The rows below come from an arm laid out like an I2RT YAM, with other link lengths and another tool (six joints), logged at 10 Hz.
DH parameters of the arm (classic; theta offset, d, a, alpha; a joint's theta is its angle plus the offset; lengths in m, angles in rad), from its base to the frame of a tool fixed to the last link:
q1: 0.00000 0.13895 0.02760 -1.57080
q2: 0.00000 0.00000 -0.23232 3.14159
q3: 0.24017 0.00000 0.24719 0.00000
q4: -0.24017 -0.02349 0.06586 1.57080
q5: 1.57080 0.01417 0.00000 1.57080
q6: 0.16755 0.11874 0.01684 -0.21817
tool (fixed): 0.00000 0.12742 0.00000 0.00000
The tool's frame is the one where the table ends.
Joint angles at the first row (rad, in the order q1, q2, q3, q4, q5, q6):
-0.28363 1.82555 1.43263 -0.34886 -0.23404 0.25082
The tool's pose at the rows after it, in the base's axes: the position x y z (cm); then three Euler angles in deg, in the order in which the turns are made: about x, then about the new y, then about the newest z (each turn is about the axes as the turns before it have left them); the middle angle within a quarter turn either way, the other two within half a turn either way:
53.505, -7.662, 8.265, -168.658, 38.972, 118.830
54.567, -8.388, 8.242, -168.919, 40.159, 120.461
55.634, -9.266, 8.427, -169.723, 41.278, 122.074
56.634, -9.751, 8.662, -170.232, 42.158, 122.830
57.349, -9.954, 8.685, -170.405, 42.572, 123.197
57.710, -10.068, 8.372, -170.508, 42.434, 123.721
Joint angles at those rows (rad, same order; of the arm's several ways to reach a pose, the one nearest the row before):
-0.28821 1.87209 1.46239 -0.32065 -0.24129 0.28592
-0.29622 1.90760 1.49332 -0.29852 -0.23976 0.31147
-0.30347 1.94305 1.53450 -0.28668 -0.23214 0.32979
-0.30424 1.97508 1.57567 -0.28058 -0.22566 0.34046
-0.30271 2.00140 1.60733 -0.27866 -0.22184 0.34772
-0.30157 2.02279 1.62760 -0.28059 -0.21802 0.35496

